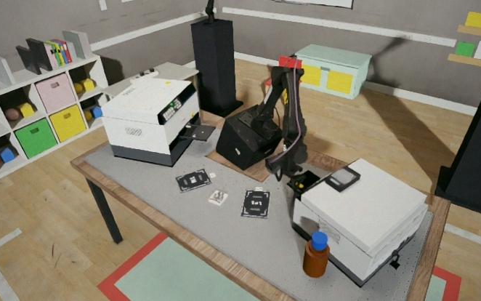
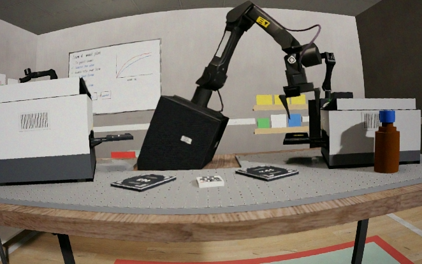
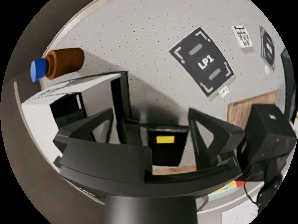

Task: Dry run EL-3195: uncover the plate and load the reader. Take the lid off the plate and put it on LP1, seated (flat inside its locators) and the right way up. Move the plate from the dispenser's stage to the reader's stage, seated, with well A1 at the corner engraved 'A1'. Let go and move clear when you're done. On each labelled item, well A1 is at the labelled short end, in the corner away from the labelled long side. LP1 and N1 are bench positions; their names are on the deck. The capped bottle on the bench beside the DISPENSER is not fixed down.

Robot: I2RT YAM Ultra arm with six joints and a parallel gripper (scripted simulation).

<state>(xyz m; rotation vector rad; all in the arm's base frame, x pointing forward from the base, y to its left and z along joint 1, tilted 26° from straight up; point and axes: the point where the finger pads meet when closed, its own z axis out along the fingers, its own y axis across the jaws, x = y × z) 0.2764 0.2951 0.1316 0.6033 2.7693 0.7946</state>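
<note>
The black lid lies 15 cm behind my hand, 8 cm below it and 3 cm to the left of it. From my hand the other things lie so: white well plate 15 cm behind, 8 cm below, 3 cm to the left; capped bottle 22 cm to the left, 19 cm ahead, 6 cm below.
</note>
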